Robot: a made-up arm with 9 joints. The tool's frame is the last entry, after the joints. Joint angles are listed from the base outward. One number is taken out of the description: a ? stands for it. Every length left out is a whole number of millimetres.
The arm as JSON. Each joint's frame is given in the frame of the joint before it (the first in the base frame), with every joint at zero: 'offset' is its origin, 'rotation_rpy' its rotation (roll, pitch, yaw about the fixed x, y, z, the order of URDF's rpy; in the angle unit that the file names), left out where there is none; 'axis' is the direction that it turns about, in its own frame. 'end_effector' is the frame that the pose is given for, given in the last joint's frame.
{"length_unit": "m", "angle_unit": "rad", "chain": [
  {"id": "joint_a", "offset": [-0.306, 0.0, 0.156], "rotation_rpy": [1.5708, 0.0, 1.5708], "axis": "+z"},
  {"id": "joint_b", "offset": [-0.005, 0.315, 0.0], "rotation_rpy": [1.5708, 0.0, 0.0], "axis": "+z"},
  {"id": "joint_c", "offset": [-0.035, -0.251, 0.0], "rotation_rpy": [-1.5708, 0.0, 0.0], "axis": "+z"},
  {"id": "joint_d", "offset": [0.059, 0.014, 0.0], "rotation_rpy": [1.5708, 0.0, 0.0], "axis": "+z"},
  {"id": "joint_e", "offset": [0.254, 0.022, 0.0], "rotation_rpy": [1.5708, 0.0, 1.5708], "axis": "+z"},
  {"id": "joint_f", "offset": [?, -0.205, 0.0], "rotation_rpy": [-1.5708, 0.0, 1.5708], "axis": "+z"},
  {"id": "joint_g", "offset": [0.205, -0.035, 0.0], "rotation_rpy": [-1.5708, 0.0, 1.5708], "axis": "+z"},
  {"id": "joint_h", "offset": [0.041, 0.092, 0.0], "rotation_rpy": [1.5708, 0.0, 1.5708], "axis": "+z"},
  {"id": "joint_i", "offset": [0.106, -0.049, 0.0], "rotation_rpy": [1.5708, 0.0, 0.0], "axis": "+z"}
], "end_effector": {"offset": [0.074, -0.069, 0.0], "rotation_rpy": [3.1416, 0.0, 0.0]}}
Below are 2 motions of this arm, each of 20 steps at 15 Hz.
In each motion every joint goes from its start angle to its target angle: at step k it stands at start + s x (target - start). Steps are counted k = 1, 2, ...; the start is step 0. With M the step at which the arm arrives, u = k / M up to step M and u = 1 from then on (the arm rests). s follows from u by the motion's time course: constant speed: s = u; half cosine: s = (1 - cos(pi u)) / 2; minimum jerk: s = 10 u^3 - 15 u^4 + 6 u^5.
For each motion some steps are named. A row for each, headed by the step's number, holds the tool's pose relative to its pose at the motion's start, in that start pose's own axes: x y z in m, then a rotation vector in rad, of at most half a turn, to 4 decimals.
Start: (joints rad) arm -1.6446 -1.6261 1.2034 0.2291 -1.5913 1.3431 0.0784 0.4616 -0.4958
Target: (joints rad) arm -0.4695 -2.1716 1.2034 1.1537 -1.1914 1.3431 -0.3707 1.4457 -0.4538
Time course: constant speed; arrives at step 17
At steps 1, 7, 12, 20:
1: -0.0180 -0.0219 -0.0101 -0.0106 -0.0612 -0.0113
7: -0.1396 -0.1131 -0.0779 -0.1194 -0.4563 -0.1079
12: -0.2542 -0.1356 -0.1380 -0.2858 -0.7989 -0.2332
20: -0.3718 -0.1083 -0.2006 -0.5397 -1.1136 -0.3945

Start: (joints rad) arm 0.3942 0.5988 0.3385 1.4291 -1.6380 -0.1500 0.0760 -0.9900 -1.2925
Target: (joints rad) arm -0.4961 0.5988 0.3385 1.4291 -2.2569 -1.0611 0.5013 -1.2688 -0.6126
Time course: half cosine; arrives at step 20
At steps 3, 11, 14, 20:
3: 0.0071 0.0194 0.0138 -0.0620 -0.0329 0.0137
11: 0.0413 0.2733 0.0782 -0.7503 -0.2465 0.1017
14: 0.0470 0.3848 0.0436 -1.0789 -0.2976 0.0933
20: 0.0569 0.4700 -0.0237 -1.4122 -0.3383 0.0542

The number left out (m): -0.048
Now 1 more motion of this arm.
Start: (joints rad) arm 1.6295 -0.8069 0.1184 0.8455 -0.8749 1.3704 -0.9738 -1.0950 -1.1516
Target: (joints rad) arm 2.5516 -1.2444 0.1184 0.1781 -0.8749 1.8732 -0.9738 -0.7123 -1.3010
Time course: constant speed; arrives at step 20
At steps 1, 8, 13, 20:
1: 0.0092 -0.0272 -0.0117 0.0219 -0.0027 0.0356
8: 0.0685 -0.2031 -0.1475 0.1987 -0.1007 0.2443
13: 0.0995 -0.2966 -0.2972 0.3399 -0.2430 0.3276
20: 0.1205 -0.3528 -0.5577 0.5352 -0.5050 0.3173

